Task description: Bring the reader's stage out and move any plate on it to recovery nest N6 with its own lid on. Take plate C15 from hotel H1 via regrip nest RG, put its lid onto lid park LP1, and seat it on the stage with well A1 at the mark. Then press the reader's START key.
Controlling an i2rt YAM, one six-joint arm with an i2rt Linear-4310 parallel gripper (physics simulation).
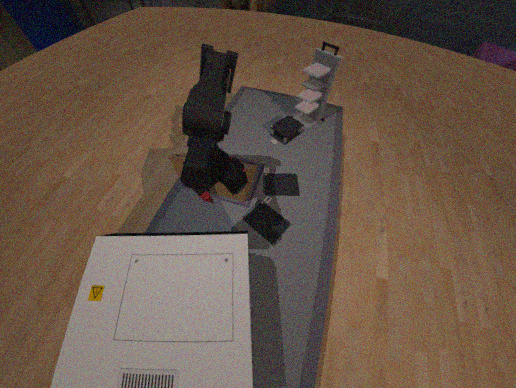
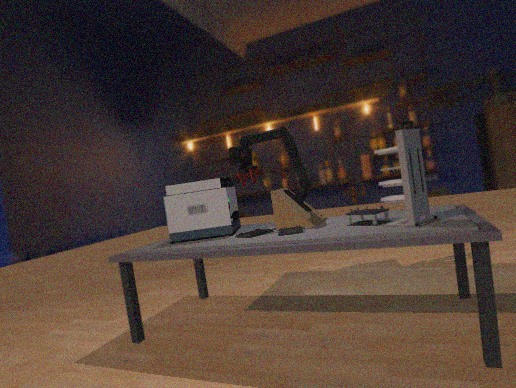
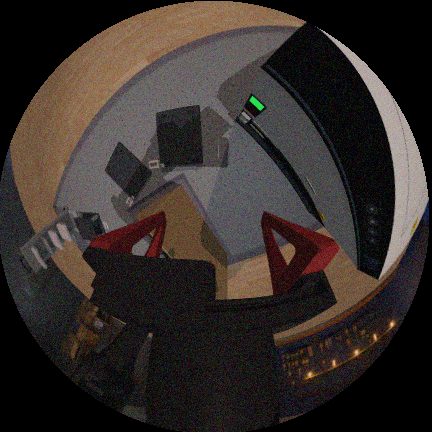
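Where they show: gripper, fingertip midpoint: (image 1: 224, 191) (image 2: 249, 184) (image 3: 213, 216); arm's base at its link origin: (image 2: 296, 201).
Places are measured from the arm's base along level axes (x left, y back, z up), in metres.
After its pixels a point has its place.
My gripper (image 1: 206, 196) (image 2: 248, 175) {y -0.210, x -0.185, z 0.140 m} (image 3: 213, 216) {y -0.210, x -0.185, z 0.140 m} is open and empty, high above the table between the arm's base and the reader. The white reader (image 1: 175, 300) {y -0.267, x -0.480, z 0.200 m} (image 2: 200, 212) {y -0.401, x -0.414, z 0.024 m} (image 3: 372, 200) {y -0.196, x -0.349, z 0.175 m} has a black front with a lit green display; no stage shows sticking out. A dark flat nest, seemingly N6 (image 1: 267, 221) {y -0.341, x -0.115, z -0.117 m} (image 3: 180, 136) {y -0.333, x -0.121, z -0.117 m}, lies nearest the reader, beside a smaller dark pad (image 1: 281, 184) {y -0.330, x 0.090, z -0.119 m} (image 3: 127, 169) {y -0.326, x 0.080, z -0.119 m}, perhaps LP1. The raised dark regrip nest (image 1: 286, 128) {y -0.232, x 0.430, z -0.069 m} (image 2: 367, 213) {y -0.298, x 0.478, z -0.072 m} (image 3: 90, 225) {y -0.231, x 0.380, z -0.068 m} stands before hotel H1 (image 1: 331, 72) {y -0.366, x 0.661, z 0.188 m} (image 2: 416, 175) {y -0.332, x 0.707, z 0.073 m}, which holds several pale plates. Plate labels are unreadable.
The tan wedge-shaped arm base (image 2: 287, 210) {y -0.193, x 0.024, z -0.032 m} (image 3: 185, 212) {y -0.144, x -0.068, z -0.064 m} stands at the table's rear edge, between the reader and the hotel. The grey table (image 1: 305, 260) {y -0.542, x -0.203, z -0.129 m} (image 2: 300, 247) {y -0.601, x 0.262, z -0.150 m} (image 3: 125, 107) {y -0.522, x 0.008, z -0.128 m} carries everything. The small labels beside the pads are too blurred to read.
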